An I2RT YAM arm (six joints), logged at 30 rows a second.
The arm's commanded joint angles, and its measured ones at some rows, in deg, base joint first. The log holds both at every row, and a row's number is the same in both.
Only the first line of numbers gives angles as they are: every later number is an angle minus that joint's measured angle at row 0.
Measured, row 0:
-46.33, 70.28, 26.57, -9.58, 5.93, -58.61
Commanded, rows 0 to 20:
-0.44, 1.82, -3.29, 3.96, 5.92, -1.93
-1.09, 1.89, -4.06, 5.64, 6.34, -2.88
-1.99, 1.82, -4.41, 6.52, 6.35, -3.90
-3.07, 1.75, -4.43, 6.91, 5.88, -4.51
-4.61, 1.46, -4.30, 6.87, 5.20, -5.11
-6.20, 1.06, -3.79, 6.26, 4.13, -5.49
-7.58, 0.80, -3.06, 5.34, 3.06, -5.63
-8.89, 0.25, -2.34, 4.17, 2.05, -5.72
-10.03, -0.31, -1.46, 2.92, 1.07, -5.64
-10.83, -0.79, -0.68, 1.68, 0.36, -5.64
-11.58, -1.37, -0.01, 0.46, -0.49, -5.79
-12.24, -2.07, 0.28, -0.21, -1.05, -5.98
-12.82, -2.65, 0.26, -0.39, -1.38, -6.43
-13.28, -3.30, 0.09, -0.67, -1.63, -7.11
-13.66, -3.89, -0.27, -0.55, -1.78, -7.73
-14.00, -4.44, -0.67, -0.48, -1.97, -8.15
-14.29, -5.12, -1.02, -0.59, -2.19, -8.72
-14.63, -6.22, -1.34, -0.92, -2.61, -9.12
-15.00, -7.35, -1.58, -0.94, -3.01, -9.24
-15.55, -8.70, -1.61, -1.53, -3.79, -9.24
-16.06, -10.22, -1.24, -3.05, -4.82, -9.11
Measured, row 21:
-14.97, -6.82, -1.27, 0.24, -1.37, -7.58
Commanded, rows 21 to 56:
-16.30, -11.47, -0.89, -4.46, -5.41, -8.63
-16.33, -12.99, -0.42, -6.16, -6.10, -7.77
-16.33, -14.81, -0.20, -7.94, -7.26, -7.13
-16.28, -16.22, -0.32, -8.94, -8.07, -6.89
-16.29, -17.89, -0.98, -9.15, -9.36, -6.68
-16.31, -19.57, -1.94, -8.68, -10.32, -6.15
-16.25, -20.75, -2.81, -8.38, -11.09, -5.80
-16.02, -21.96, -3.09, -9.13, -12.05, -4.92
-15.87, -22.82, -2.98, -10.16, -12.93, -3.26
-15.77, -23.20, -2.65, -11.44, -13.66, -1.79
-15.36, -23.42, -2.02, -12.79, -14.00, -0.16
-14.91, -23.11, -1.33, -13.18, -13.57, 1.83
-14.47, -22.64, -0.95, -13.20, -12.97, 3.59
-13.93, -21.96, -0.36, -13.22, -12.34, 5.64
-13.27, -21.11, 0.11, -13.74, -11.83, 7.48
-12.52, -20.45, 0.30, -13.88, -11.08, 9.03
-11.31, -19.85, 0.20, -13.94, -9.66, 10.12
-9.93, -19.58, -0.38, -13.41, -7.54, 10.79
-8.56, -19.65, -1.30, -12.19, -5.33, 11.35
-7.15, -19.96, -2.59, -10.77, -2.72, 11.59
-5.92, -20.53, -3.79, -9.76, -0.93, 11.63
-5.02, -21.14, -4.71, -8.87, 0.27, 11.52
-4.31, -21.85, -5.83, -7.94, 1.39, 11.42
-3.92, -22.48, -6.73, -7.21, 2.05, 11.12
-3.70, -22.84, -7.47, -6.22, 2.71, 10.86
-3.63, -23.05, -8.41, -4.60, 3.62, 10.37
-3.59, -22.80, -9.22, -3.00, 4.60, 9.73
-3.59, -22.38, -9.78, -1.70, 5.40, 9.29
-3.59, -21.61, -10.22, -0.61, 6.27, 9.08
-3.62, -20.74, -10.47, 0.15, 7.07, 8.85
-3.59, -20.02, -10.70, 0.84, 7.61, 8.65
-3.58, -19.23, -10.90, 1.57, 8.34, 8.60
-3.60, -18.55, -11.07, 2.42, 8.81, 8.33
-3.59, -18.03, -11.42, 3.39, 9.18, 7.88
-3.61, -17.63, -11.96, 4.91, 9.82, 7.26
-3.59, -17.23, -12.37, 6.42, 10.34, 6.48
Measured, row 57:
-3.84, -18.25, -10.87, 1.55, 7.41, 8.39
